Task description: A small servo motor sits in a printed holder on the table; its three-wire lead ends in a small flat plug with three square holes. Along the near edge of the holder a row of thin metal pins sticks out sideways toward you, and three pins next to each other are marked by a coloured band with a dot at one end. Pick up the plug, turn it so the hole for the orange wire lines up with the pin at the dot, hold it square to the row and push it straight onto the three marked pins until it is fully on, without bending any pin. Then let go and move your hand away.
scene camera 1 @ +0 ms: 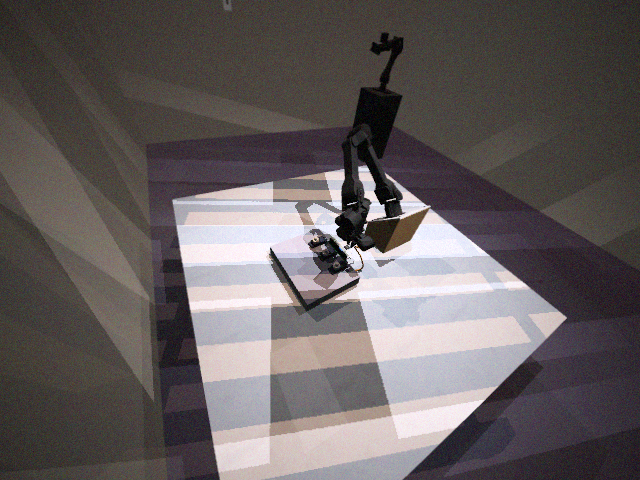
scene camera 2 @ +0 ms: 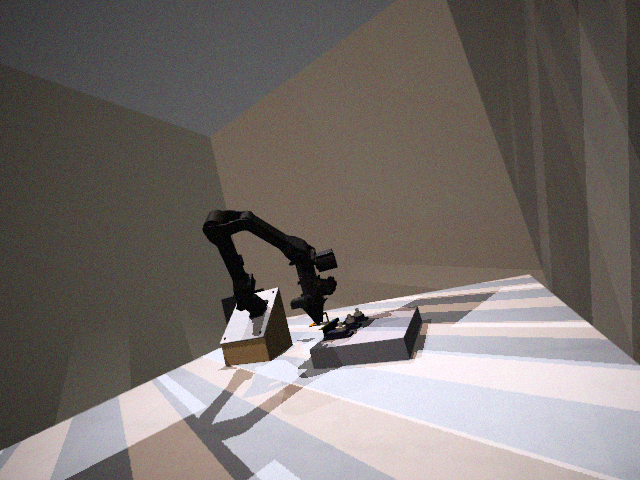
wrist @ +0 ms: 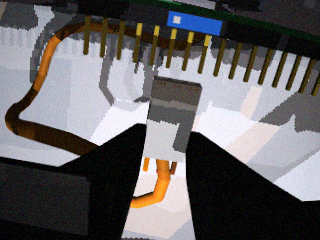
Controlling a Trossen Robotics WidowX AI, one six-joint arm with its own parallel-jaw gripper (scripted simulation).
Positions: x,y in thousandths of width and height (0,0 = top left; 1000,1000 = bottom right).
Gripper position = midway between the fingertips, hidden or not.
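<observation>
A grey printed holder (scene camera 1: 484,578) and a blue band (wrist: 614,98) are visible. My gripper (scene camera 2: 499,674) is visible too, also in the wrist view (wrist: 520,573).
</observation>
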